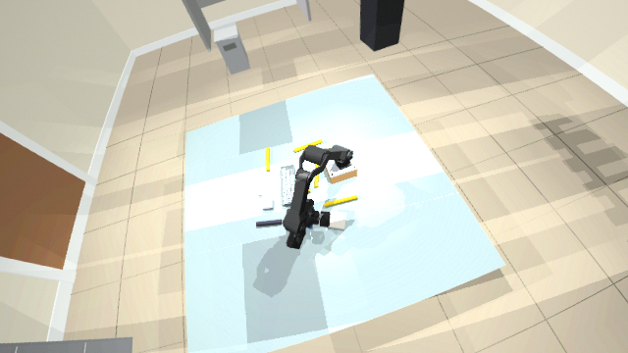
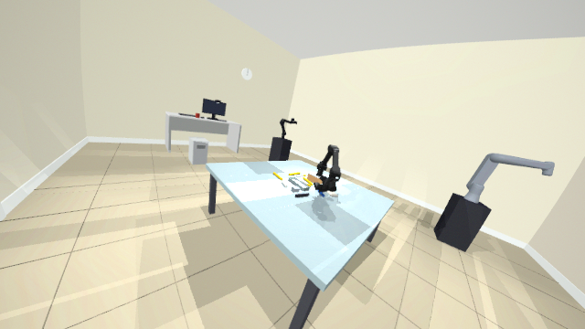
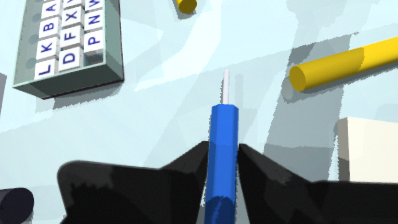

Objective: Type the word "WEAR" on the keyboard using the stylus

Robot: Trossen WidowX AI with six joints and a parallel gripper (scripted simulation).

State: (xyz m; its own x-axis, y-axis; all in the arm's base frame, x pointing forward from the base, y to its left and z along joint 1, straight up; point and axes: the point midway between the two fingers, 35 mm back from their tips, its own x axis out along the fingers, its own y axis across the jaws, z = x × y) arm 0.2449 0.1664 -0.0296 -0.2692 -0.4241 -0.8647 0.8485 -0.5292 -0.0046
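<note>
Right now my gripper tip is 90 mm past the white flat tile and 70 mm to the right of it. Round my gripper tip: grey block: 170 mm ahead, 130 mm to the right, 10 mm above; dark bar: 200 mm ahead, 50 mm to the right; blue stylus: 10 mm to the right, 10 mm behind.
</note>
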